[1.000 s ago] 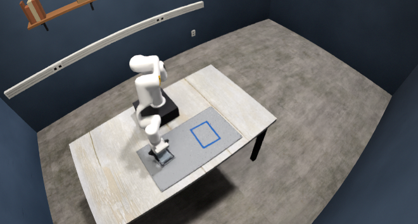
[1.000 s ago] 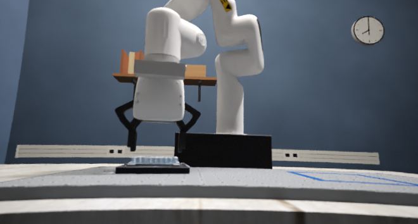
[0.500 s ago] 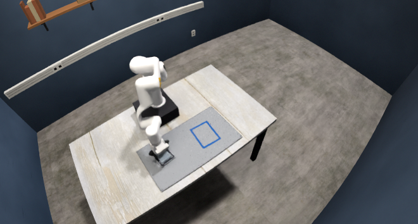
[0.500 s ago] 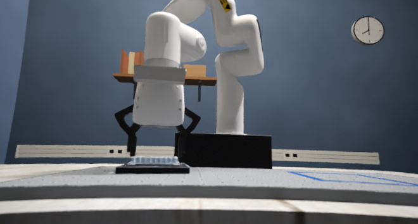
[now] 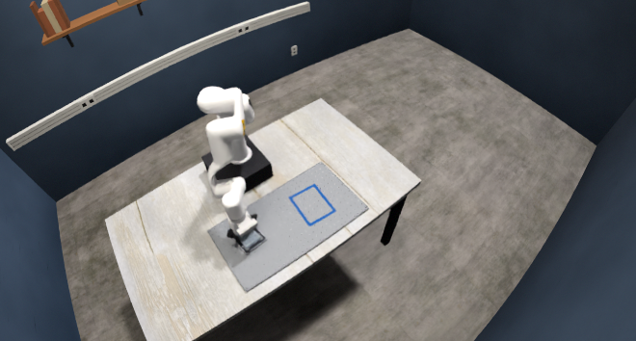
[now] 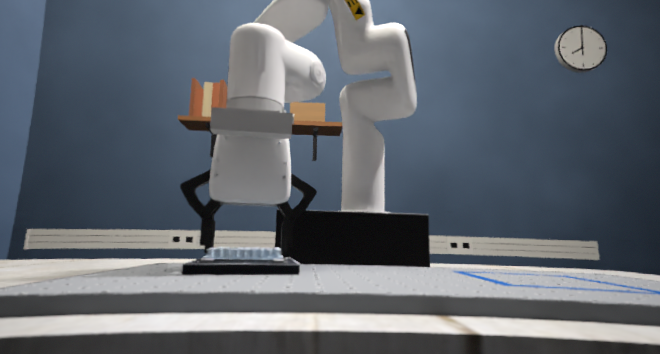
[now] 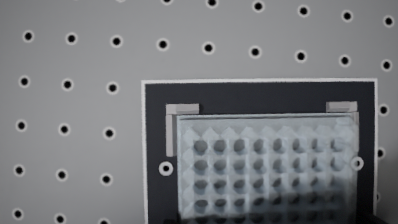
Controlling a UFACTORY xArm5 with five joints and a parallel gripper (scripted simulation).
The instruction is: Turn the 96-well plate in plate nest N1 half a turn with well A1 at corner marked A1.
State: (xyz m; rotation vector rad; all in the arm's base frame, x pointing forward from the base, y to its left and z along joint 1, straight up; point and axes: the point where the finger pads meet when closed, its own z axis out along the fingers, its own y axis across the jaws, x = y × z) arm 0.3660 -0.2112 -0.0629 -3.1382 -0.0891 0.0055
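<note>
Now: hand 1 cm above the 96-well plate. Round my hand: black plate nest 2 cm below.
</note>
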